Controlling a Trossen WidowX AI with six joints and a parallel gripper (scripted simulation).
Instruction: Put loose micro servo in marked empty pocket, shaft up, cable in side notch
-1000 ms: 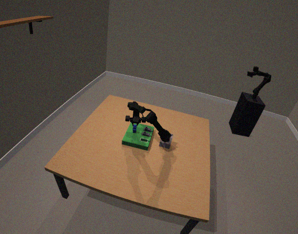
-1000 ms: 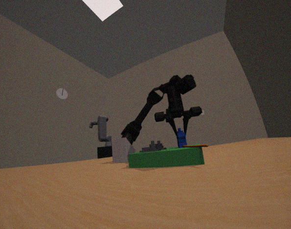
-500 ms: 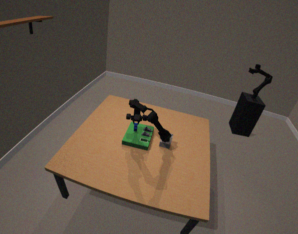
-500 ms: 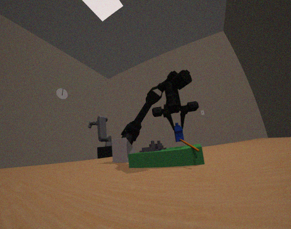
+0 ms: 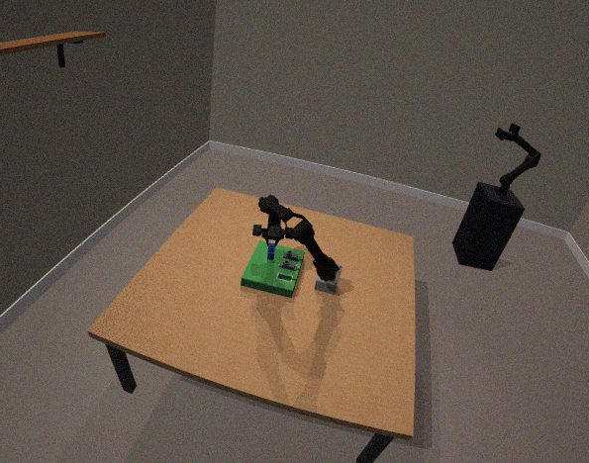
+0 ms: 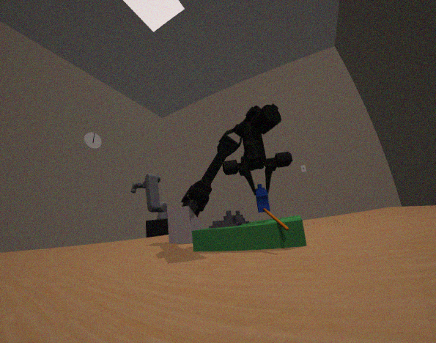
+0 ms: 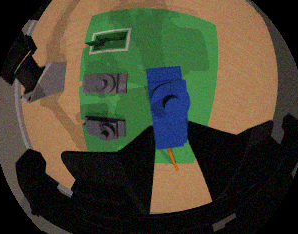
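Now: the green deck 10 mm ahead of my gripper tip, 30 mm to the left of it and 100 mm below it.
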